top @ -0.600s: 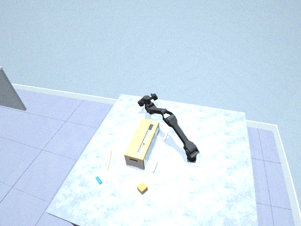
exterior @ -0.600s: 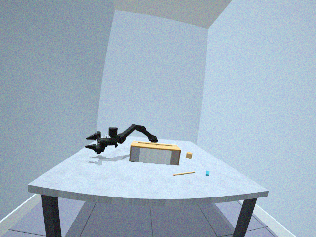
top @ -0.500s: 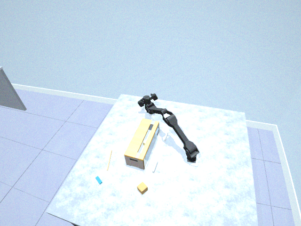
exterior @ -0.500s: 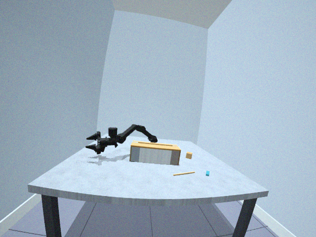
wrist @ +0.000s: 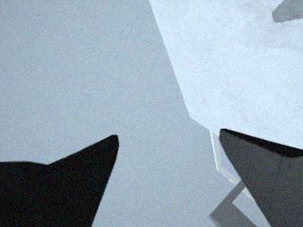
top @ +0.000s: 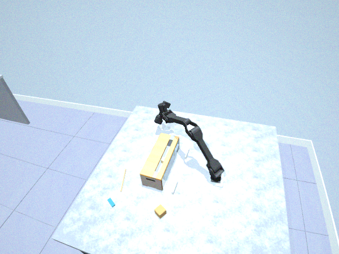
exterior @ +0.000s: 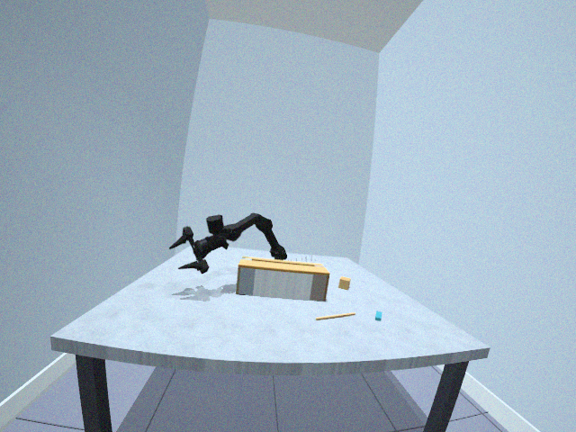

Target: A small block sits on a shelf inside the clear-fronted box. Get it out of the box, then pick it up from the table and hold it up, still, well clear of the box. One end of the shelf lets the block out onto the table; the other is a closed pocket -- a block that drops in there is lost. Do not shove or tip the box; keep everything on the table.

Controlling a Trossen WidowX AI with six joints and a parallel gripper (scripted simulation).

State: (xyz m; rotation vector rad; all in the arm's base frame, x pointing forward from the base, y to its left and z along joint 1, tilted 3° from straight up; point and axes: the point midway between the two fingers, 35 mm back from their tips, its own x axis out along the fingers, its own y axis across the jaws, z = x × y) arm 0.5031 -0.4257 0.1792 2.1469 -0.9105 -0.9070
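Right now my gripper tip is 430 mm to the right of the box, 180 mm past it and 90 mm above it. The rest, counted from my gripper tip: tan block: 450 mm to the left, 170 mm behind, 60 mm below; thin yellow stick: 620 mm to the left, 140 mm below, 80 mm ahead.
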